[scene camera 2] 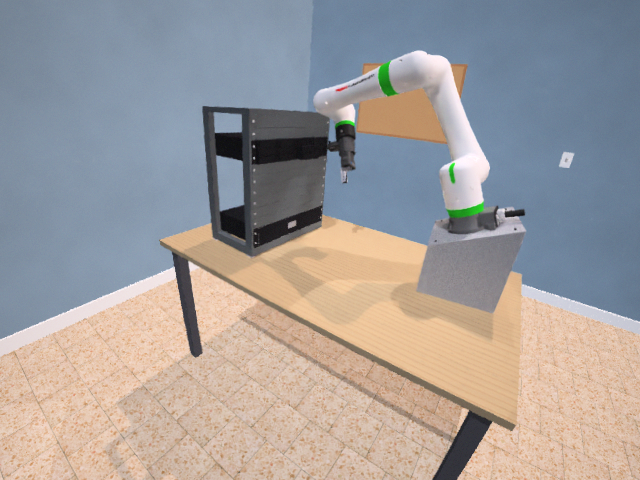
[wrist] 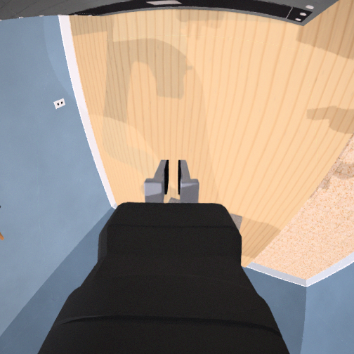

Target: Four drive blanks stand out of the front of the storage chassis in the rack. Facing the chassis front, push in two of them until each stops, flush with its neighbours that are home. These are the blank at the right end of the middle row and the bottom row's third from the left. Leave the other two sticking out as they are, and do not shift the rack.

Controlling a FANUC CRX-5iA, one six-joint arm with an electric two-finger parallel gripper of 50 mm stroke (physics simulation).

Labels:
A grey rack [scene camera 2: 284, 156]: 1.24 m from the lens.

